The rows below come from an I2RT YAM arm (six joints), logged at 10 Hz.
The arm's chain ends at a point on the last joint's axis. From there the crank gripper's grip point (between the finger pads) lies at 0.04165 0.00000 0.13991 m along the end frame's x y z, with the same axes.
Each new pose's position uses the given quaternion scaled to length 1; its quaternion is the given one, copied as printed.
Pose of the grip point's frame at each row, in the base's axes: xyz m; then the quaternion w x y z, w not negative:
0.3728 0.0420 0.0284 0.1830 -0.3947 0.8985 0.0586
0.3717 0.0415 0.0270 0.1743 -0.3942 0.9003 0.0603
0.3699 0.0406 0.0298 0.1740 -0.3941 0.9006 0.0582
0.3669 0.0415 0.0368 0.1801 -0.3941 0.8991 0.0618
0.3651 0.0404 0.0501 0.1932 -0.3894 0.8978 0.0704
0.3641 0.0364 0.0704 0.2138 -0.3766 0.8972 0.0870
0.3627 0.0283 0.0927 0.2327 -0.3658 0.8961 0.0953
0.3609 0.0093 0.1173 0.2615 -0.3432 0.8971 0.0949
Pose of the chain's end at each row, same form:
0.3591 0.0357 0.1736 0.1830 -0.3947 0.8985 0.0586
0.3606 0.0358 0.1724 0.1743 -0.3942 0.9003 0.0603
0.3587 0.0355 0.1753 0.1740 -0.3941 0.9006 0.0582
0.3544 0.0347 0.1821 0.1801 -0.3941 0.8991 0.0618
0.3501 0.0297 0.1949 0.1932 -0.3894 0.8978 0.0704
0.3456 0.0186 0.2141 0.2138 -0.3766 0.8972 0.0870
0.3401 0.0060 0.2352 0.2327 -0.3658 0.8961 0.0953
0.3305 -0.0161 0.2578 0.2615 -0.3432 0.8971 0.0949

